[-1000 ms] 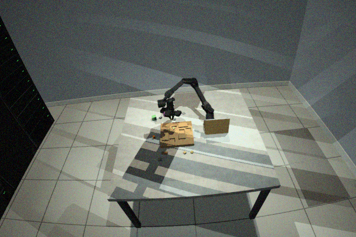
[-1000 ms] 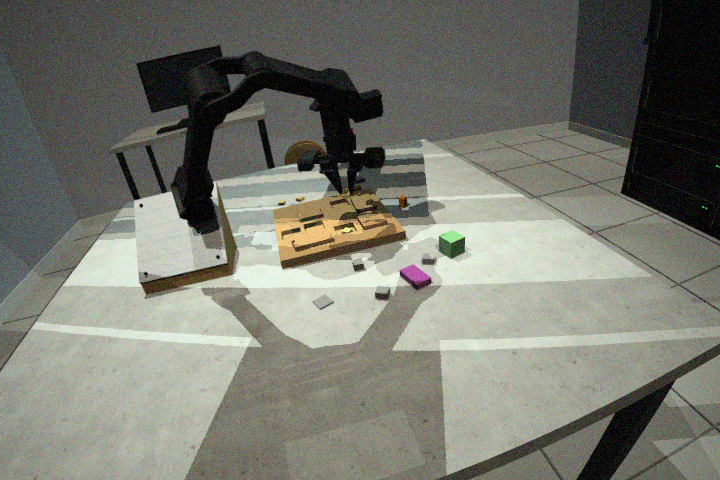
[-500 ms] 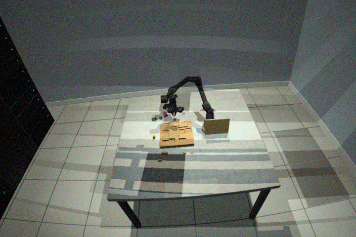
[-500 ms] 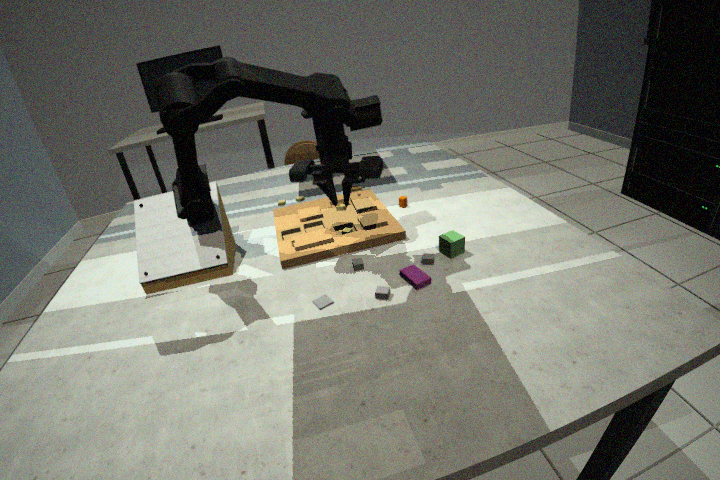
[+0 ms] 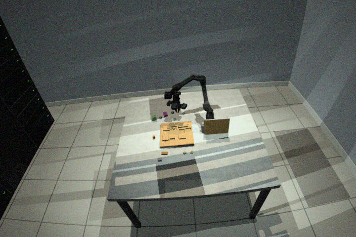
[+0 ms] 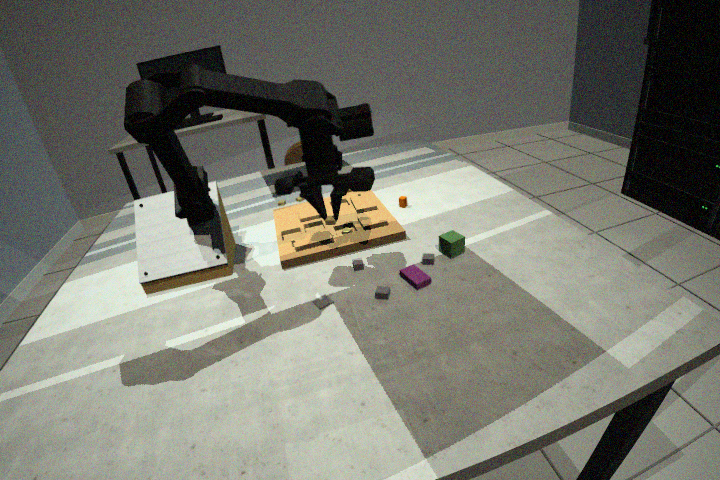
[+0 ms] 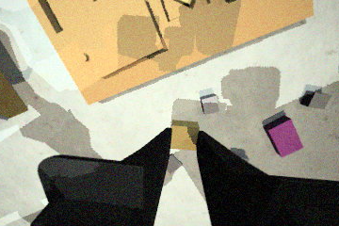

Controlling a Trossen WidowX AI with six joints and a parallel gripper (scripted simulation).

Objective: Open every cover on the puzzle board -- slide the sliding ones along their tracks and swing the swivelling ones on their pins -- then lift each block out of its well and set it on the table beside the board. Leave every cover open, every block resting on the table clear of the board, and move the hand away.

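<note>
Now: the tan puzzle board 40 mm ahead of my gripper tip, 170 mm to the left of it and 90 mm below it. The rest, counted from my gripper tip: magenta block: 120 mm ahead, 120 mm to the right, 110 mm below; green cube: 240 mm ahead, 70 mm to the right, 90 mm below; orange cylinder: 240 mm ahead, 200 mm to the left, 100 mm below.
</note>
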